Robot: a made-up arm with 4 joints.
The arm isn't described. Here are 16 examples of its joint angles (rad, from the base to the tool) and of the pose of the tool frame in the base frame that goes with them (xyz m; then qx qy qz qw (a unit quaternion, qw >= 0)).
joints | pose
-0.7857 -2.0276 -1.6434 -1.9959 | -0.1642 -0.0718 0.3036 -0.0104 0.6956 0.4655 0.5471
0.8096 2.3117 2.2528 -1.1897 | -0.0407 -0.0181 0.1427 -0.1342 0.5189 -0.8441 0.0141
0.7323 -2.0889 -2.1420 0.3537 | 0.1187 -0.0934 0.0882 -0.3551 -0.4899 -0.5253 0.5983
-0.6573 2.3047 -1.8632 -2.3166 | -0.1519 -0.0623 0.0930 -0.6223 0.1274 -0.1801 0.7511
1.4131 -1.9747 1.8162 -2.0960 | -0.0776 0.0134 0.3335 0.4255 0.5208 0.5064 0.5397
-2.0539 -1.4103 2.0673 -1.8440 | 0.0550 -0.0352 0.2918 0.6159 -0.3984 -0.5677 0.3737
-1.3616 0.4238 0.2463 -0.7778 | 0.0098 0.1218 0.0457 0.1751 0.1653 -0.8634 0.4434
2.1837 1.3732 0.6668 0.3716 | 0.1165 -0.1997 0.2953 -0.3153 0.5687 0.6397 0.4098
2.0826 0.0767 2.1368 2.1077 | -0.0759 -0.1775 0.0395 -0.8759 -0.0075 -0.4333 0.2118
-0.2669 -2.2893 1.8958 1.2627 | 0.1794 0.0554 0.1881 0.1256 0.6157 -0.7649 0.1413
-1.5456 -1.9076 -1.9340 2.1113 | -0.0987 0.1581 0.0894 -0.3264 0.5786 -0.5530 0.5028
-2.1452 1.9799 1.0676 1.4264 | 0.1078 0.1848 0.4175 0.6436 -0.4263 -0.5643 0.2926
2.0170 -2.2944 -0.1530 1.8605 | 0.1562 0.2331 0.2375 -0.0397 0.9086 -0.4075 0.0824
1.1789 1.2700 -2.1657 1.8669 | 0.0734 0.0443 0.3305 0.5757 -0.5016 -0.4021 0.5053
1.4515 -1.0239 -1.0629 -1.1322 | 0.1466 0.1055 0.1441 0.2843 -0.5410 -0.1256 0.7815
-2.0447 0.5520 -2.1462 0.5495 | -0.0526 0.1960 0.2886 -0.1033 0.8491 -0.1367 0.4996
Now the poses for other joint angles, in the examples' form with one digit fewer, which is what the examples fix.
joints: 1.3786 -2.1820 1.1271 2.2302
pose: 0.069 0.223 0.330 0.085 0.785 -0.270 0.551
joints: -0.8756 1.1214 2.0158 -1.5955
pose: 0.033 0.047 0.121 -0.570 -0.518 0.575 0.276
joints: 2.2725 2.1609 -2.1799 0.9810
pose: 0.016 0.139 0.286 0.579 -0.075 -0.174 0.793
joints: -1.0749 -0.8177 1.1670 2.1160
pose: 0.049 -0.121 -0.046 -0.344 -0.497 0.571 0.555
